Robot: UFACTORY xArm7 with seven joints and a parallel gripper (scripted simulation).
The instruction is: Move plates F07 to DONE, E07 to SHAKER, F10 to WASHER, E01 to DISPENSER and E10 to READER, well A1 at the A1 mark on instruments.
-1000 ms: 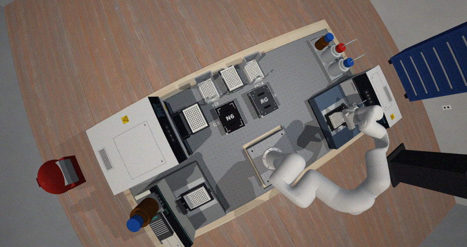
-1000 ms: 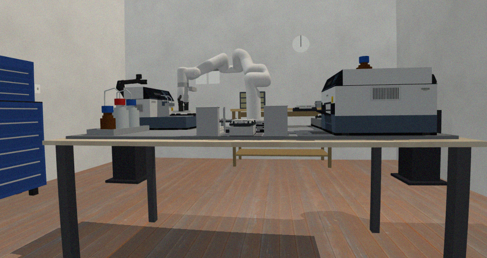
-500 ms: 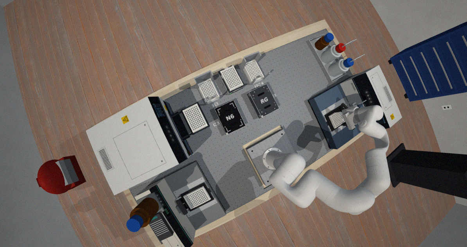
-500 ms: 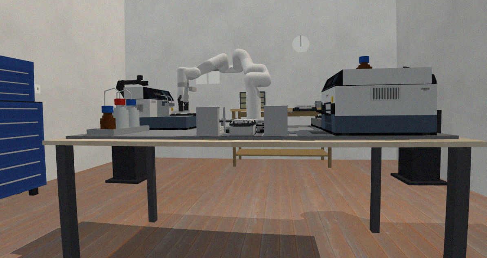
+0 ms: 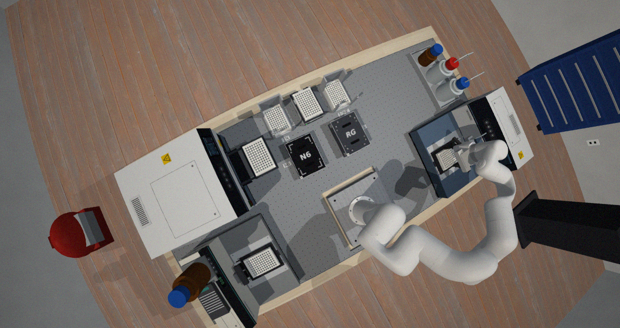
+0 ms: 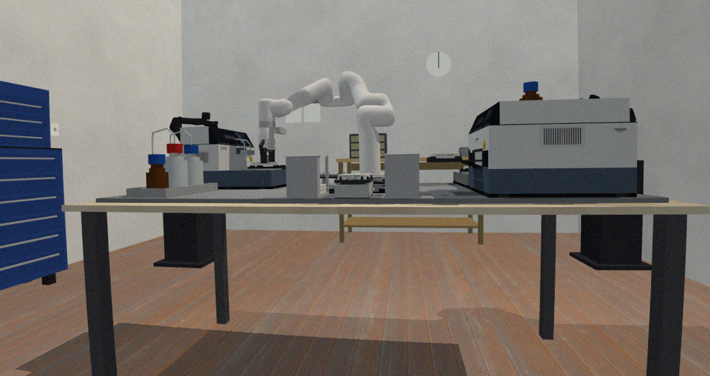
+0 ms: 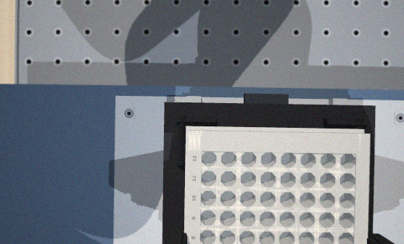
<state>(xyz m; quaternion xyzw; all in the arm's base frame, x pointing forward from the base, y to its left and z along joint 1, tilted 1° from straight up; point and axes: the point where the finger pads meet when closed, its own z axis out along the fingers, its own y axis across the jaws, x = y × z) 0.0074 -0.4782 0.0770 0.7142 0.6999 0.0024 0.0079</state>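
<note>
The washer nest is 3 cm below my hand. Round my hand: washer housing: 25 cm to the right, 2 cm below; then blue washer base: 3 cm to the right, 8 cm below; then regrip nest RG: 31 cm ahead, 37 cm to the left, 6 cm below.
</note>
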